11 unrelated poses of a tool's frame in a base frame.
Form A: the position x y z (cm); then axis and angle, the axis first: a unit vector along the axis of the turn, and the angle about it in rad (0 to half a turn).
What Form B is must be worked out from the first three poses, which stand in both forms.
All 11 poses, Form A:
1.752 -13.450 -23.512 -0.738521 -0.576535 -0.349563 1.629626
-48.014 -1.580 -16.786 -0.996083 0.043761 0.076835 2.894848
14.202 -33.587 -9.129 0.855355 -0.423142 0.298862 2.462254
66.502 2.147 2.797 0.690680 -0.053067 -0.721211 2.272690
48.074 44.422 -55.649 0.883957 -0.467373 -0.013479 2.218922
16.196 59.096 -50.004 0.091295 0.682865 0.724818 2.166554
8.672 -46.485 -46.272 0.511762 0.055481 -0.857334 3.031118
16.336 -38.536 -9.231 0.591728 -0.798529 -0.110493 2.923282
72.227 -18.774 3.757 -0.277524 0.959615 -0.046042 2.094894
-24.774 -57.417 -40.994 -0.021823 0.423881 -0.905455 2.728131
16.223 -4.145 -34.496 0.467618 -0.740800 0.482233 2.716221
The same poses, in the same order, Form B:
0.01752 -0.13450 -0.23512 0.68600 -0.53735 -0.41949 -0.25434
-0.48014 -0.01580 -0.16786 0.12306 -0.98851 0.04343 0.07625
0.14202 -0.33587 -0.09129 0.33318 0.80648 -0.39897 0.28179
0.66502 0.02147 0.02797 0.42091 0.62652 -0.04814 -0.65421
0.48074 0.44422 -0.55649 0.44514 0.79155 -0.41851 -0.01207
0.16196 0.59096 -0.50004 0.46844 0.08066 0.60331 0.64037
0.08672 -0.46485 -0.46272 0.05521 0.51098 0.05540 -0.85603
0.16336 -0.38536 -0.09231 0.10894 0.58821 -0.79378 -0.10984
0.72227 -0.18774 0.03757 0.49978 -0.24038 0.83117 -0.03988
-0.24774 -0.57417 -0.40994 0.20526 -0.02136 0.41486 -0.88618
0.16223 -0.04145 -0.34496 0.21109 0.45708 -0.72411 0.47137

